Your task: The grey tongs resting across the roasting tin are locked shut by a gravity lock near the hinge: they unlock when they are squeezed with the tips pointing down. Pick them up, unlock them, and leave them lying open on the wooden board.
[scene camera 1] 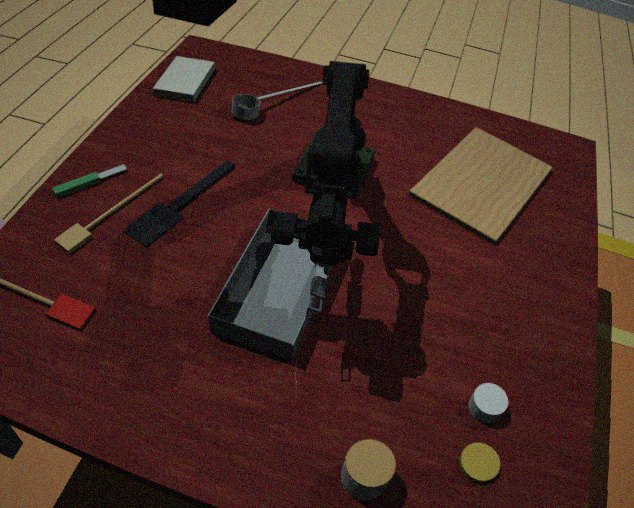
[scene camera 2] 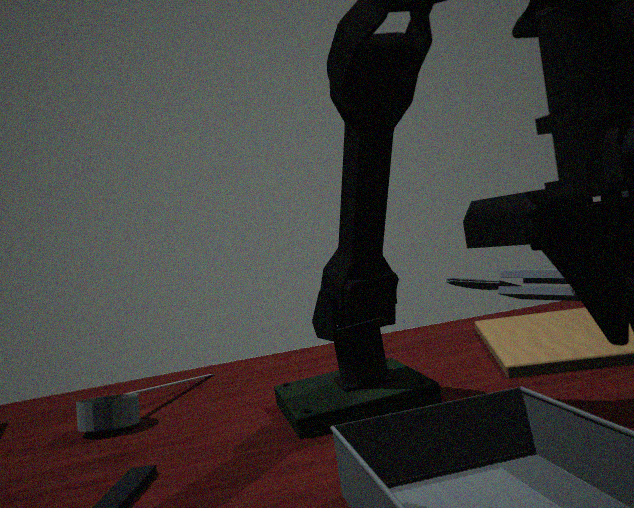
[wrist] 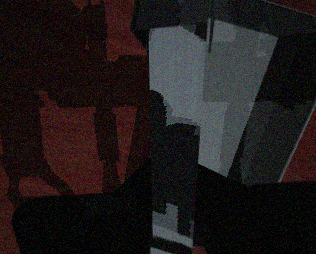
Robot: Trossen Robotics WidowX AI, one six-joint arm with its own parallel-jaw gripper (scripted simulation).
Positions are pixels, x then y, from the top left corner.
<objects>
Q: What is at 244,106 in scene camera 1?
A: A saucepan.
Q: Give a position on a wooden spatula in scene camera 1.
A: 74,237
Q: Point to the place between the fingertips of the gripper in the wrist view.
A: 165,162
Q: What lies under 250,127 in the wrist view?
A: A roasting tin.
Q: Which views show the saucepan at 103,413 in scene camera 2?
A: Scene camera 1 and scene camera 2 only.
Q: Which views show the grey block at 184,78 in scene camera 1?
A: Scene camera 1 only.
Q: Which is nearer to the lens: the grey block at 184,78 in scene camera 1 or the black spatula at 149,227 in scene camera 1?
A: The black spatula.
</objects>
